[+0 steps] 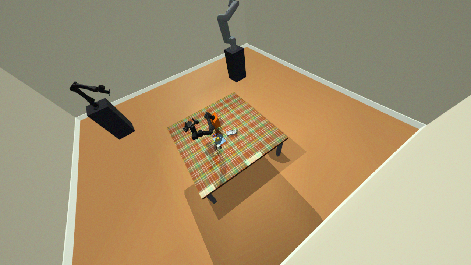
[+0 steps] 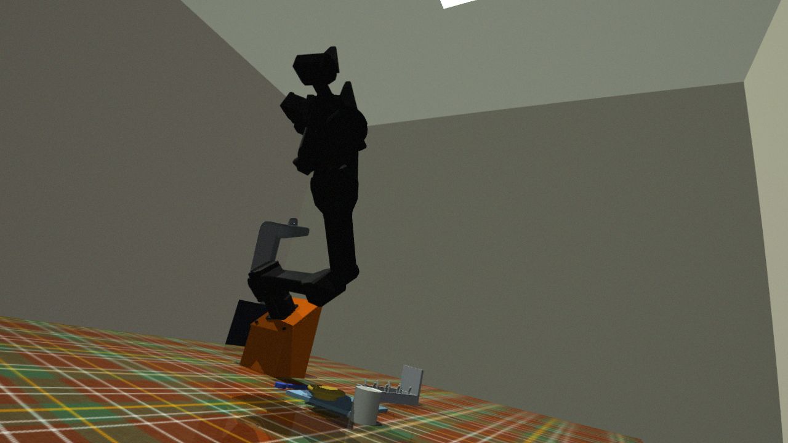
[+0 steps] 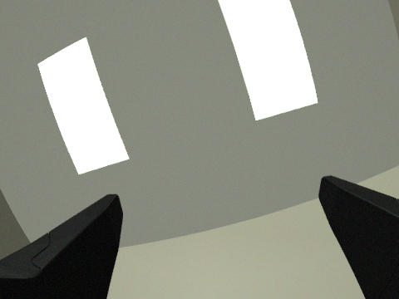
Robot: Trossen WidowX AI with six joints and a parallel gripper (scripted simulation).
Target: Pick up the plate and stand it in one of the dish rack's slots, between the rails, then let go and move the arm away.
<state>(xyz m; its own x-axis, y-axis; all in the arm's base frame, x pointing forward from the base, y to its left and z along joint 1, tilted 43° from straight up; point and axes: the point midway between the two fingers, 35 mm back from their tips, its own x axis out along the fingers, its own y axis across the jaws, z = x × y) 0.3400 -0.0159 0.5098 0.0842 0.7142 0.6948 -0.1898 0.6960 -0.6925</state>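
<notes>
The yellow plate lies 210 mm to the left of my gripper tip and 580 mm below it. The rest, counted from my gripper tip: white cup: 110 mm ahead, 160 mm to the left, 570 mm below; blue spoon: 100 mm behind, 230 mm to the left, 590 mm below; light blue mat: 20 mm ahead, 230 mm to the left, 590 mm below.
</notes>
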